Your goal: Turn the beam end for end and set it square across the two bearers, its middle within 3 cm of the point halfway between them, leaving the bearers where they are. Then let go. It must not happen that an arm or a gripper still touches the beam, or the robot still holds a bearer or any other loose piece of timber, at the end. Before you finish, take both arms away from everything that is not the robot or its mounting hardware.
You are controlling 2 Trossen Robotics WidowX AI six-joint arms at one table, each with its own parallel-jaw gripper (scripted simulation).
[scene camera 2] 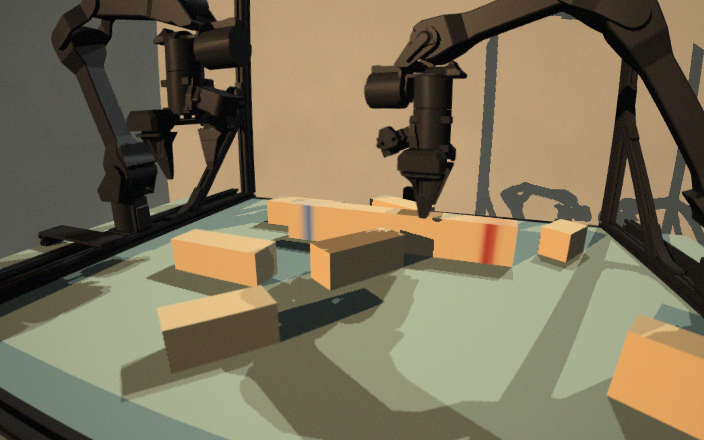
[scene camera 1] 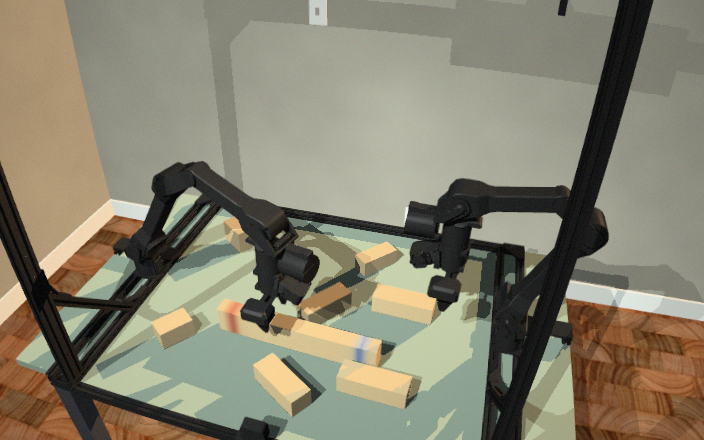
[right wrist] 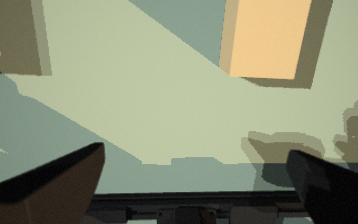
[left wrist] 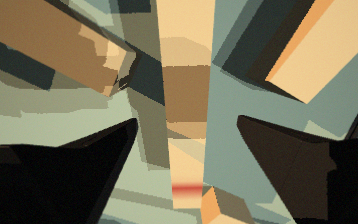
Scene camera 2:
left gripper: 428, 210
right gripper: 192, 174
beam: 486, 240
wooden block: 248, 261
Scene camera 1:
left gripper: 274, 317
right gripper: 445, 296
beam: 329, 343
wooden block: 393, 301
wooden block: 354, 378
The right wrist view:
right gripper: 196, 154
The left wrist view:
left gripper: 187, 121
